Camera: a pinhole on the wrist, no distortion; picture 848 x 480 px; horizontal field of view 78.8 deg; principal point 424.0 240.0 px. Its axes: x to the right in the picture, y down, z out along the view. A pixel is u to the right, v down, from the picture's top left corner.
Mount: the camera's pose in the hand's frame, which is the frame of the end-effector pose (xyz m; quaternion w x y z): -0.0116 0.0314 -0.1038 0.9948 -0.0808 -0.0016 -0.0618
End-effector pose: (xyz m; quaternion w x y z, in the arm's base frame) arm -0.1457 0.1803 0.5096 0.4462 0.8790 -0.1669 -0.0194
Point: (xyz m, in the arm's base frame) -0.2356 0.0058 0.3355
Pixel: 382.5 75.7
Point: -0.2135 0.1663 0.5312
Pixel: 219.9 185.2
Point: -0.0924 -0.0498 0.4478
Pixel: 631.9 233.0
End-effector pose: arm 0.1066 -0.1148 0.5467 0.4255 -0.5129 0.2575 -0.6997
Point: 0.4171 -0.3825 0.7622
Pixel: 784.0 241.3
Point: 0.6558 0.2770 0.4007
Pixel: 30.3 166.5
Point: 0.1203 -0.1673 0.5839
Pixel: 763.5 65.3
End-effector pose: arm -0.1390 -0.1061 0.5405 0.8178 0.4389 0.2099 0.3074
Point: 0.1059 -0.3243 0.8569
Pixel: 437.6 219.5
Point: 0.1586 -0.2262 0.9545
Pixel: 509.9 319.1
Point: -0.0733 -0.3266 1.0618
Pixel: 284.7 402.4
